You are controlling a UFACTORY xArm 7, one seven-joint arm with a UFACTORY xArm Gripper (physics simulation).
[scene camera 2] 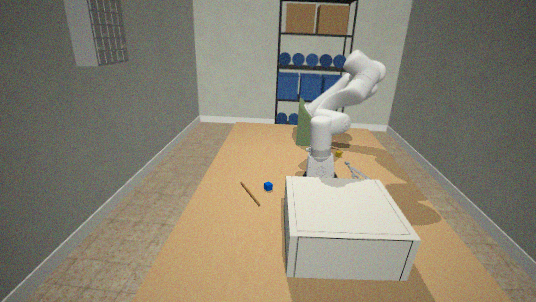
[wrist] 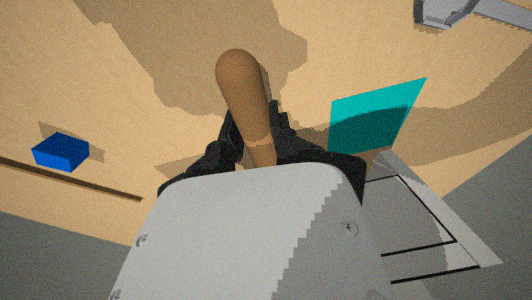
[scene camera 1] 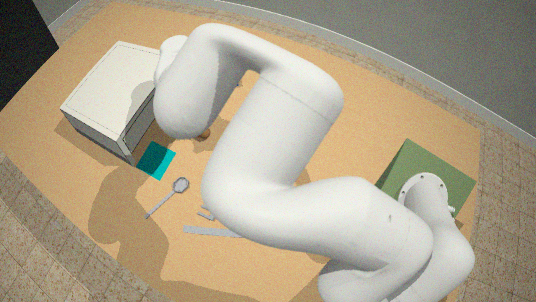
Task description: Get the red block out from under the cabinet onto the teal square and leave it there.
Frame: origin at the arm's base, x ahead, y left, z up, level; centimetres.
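Seen in the pictures: gripper, between the fingertips: (wrist: 256,117); arm's base, origin of its link: (scene camera 2: 310,113) (scene camera 1: 422,199).
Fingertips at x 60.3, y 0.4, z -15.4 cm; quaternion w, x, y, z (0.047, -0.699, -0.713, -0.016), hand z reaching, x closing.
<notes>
Pixels of each thing's top centre, then the offset from my fingertips to it. "spot": a spot on its surface instead.
- white cabinet, centre of its top: (wrist: 314,290) (scene camera 1: 115,81) (scene camera 2: 342,202) dx +25.6, dy +2.7, dz +13.0 cm
- teal square, a spot on its surface: (wrist: 372,102) (scene camera 1: 164,163) spot: dx +1.6, dy +12.1, dz -0.5 cm
- brown rounded handle, a spot on its surface: (wrist: 240,75) (scene camera 1: 204,131) spot: dx -4.8, dy +0.1, dz +3.0 cm
- grey spoon, a spot on its surface: (scene camera 1: 180,185) spot: dx -5.9, dy +15.1, dz -0.4 cm
- partly hidden fork, centre of its top: (scene camera 1: 231,222) dx -22.1, dy +17.3, dz +0.3 cm
- grey flat strip, centre of its top: (scene camera 1: 212,231) dx -19.2, dy +21.4, dz -0.4 cm
- blue block, centre of its top: (wrist: 52,162) (scene camera 2: 268,183) dx -1.5, dy -20.0, dz +2.0 cm
- thin brown stick, centre of its top: (wrist: 65,182) (scene camera 2: 249,192) dx +2.9, dy -26.8, dz +0.2 cm
- yellow block, centre of its top: (scene camera 2: 338,151) dx -38.4, dy +13.8, dz +2.0 cm
The red block does not show in any view. The white cabinet (scene camera 1: 107,87) (scene camera 2: 350,206) (wrist: 415,212) stands on the table. The teal square (scene camera 1: 168,164) (wrist: 372,102) lies flat beside one of its front corners, partly in shadow. My gripper (wrist: 256,117) is shut on a brown rounded handle (scene camera 1: 204,134) (wrist: 240,75), held above the table in front of the cabinet. The far part of the held tool is hidden behind the gripper body in the wrist view. In scene camera 1 the arm hides most of the gripper.
A grey spoon (scene camera 1: 180,185) lies near the teal square, with a partly hidden fork (scene camera 1: 205,216) and a grey flat strip (scene camera 1: 210,231) beyond. A blue block (scene camera 2: 268,186) (wrist: 65,153) lies near a thin brown stick (scene camera 2: 250,194) (wrist: 75,180). A yellow block (scene camera 2: 338,154) and a green panel (scene camera 1: 417,162) are farther off.
</notes>
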